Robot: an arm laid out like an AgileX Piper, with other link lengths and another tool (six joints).
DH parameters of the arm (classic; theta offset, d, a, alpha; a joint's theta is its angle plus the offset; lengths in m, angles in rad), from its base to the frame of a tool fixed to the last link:
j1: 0 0.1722 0 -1.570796
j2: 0.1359 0 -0.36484 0
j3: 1.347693 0 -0.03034 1.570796
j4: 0 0.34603 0 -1.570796
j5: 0 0 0 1.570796
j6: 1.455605 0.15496 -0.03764 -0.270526
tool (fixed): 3.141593 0.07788 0 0
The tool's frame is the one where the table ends.
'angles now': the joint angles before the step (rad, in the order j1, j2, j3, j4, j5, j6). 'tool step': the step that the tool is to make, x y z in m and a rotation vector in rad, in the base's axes. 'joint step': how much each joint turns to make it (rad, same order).
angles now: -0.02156 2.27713 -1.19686 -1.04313 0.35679 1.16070
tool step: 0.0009 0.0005 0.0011 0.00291 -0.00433 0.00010
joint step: -0.00009 -0.00200 -0.00012 0.00003 -0.00334 0.00154
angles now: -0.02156 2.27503 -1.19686 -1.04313 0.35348 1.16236
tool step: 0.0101 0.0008 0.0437 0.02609 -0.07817 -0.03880
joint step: -0.00004 -0.08061 0.00294 0.04801 -0.00009 -0.00037
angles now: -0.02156 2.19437 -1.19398 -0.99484 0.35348 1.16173
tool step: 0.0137 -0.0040 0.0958 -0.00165 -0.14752 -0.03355
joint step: 0.00009 -0.16190 -0.00003 0.02595 0.02587 -0.00007
